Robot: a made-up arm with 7 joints.
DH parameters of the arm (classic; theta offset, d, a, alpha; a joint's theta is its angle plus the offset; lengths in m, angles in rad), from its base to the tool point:
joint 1: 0 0.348 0 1.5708
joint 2: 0 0.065 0 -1.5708
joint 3: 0 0.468 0.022 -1.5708
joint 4: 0 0.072 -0.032 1.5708
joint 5: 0 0.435 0 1.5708
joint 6: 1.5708 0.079 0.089 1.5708
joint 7: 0 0.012 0 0
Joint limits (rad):
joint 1: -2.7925..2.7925
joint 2: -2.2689..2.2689
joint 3: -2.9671..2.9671
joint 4: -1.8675..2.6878
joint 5: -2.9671..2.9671
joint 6: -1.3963..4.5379
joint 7: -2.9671..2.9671
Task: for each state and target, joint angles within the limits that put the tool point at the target. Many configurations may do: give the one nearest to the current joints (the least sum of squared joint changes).
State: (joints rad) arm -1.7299 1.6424 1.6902 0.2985 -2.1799 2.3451 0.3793
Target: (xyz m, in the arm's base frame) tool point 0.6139 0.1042 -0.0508
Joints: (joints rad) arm -2.4847 1.9299 1.5721 1.1380 -2.4230 2.3219 0.3793
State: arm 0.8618 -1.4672 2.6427 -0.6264 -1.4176 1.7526 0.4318
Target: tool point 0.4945 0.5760 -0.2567
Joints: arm 1.1921 -2.1697 2.7805 -0.1136 -1.4316 1.1444 0.4318
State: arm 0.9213 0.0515 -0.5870 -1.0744 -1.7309 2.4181 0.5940
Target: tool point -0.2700 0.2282 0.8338
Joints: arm 0.5790 0.0081 -0.9284 -1.2863 -1.7529 2.1980 0.5940
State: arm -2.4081 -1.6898 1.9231 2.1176 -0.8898 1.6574 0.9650
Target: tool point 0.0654 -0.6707 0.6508
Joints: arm -2.0194 -1.4931 1.9359 1.6126 -0.9006 1.5202 0.9650
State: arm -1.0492 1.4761 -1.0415 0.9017 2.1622 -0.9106 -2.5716
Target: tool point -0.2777 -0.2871 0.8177
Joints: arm -0.6332 1.0304 -1.0724 1.9223 1.9324 -0.8806 -2.5716
